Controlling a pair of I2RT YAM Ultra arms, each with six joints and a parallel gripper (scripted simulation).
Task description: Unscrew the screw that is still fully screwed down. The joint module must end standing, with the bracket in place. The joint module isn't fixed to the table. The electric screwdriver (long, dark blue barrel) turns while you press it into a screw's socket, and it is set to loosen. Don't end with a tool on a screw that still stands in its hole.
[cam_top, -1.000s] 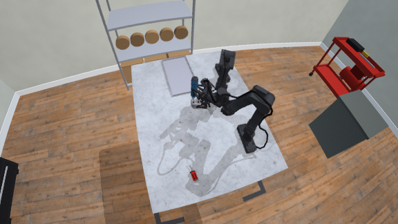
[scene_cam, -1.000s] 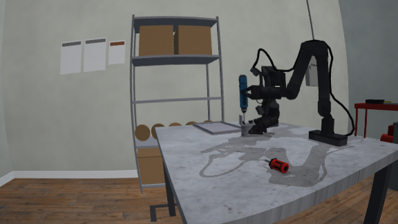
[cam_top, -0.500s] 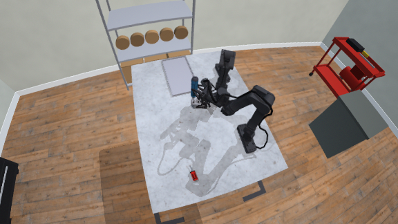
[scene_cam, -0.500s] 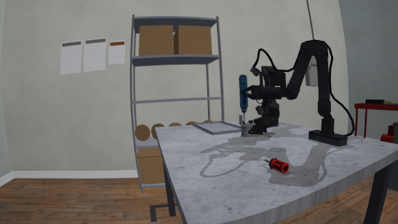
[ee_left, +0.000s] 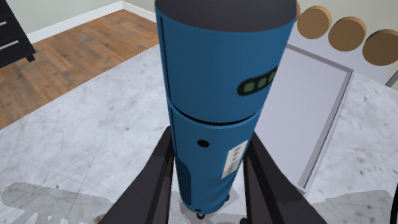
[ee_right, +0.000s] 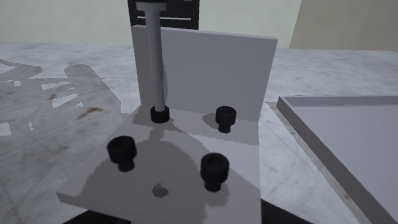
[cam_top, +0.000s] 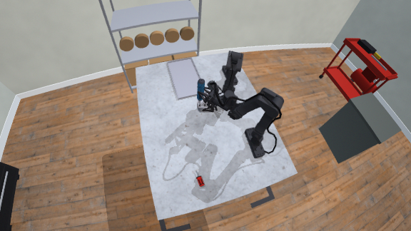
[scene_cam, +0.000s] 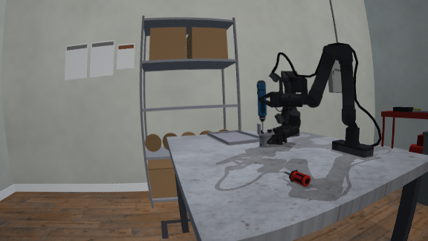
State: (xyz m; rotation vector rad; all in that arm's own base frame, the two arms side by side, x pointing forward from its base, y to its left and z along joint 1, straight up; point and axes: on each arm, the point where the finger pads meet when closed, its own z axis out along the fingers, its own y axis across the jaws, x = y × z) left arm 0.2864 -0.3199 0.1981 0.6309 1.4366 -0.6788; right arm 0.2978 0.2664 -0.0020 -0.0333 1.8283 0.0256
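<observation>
Now: the joint module right at my right hand. The rest, counted from my right hand: screw (20 mm ahead, 10 mm to the left, 40 mm above); grey bracket (50 mm above); bit (20 mm ahead, 10 mm to the left, 70 mm above).
</observation>
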